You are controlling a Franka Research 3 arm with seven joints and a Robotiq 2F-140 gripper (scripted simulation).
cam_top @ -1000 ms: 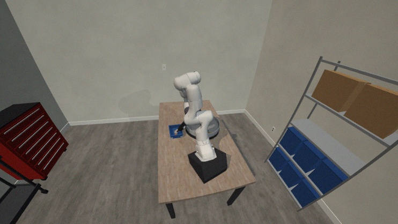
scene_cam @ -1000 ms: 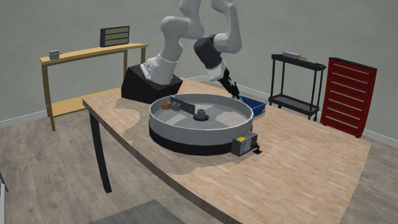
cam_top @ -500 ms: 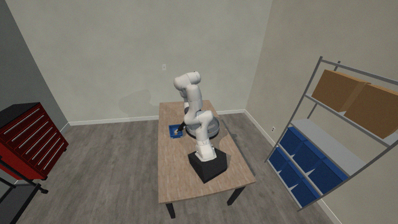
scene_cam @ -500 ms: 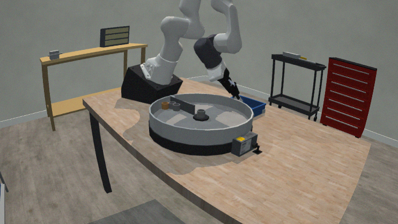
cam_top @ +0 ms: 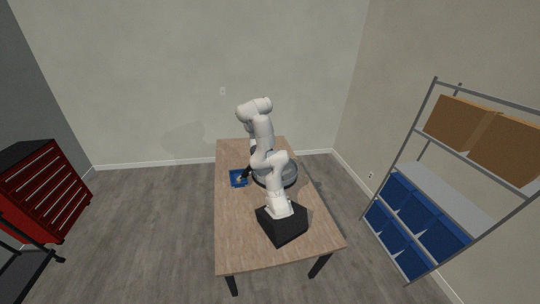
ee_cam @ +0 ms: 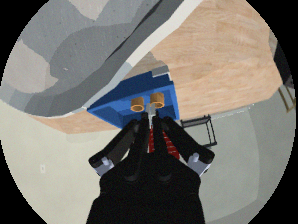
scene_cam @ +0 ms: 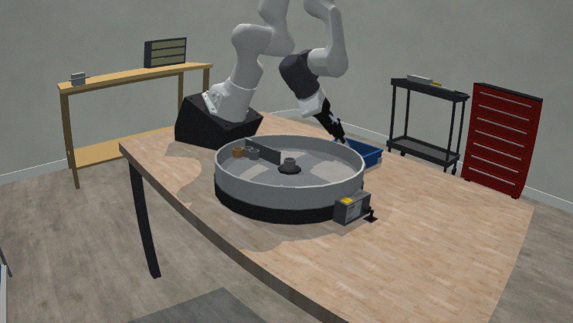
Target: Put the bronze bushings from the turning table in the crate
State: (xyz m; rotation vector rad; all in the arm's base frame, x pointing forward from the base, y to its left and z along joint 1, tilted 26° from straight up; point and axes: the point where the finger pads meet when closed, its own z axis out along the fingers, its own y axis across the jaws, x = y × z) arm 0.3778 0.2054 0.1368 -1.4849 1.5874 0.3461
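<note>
My hand is 40 mm short of the blue crate, 40 mm above it and 20 mm to the right of it. From my hand the other things lie so: grey round turning table 320 mm to the right, 80 mm ahead, 10 mm below; then grey turning table 320 mm to the right, 100 mm ahead, 10 mm below.
</note>
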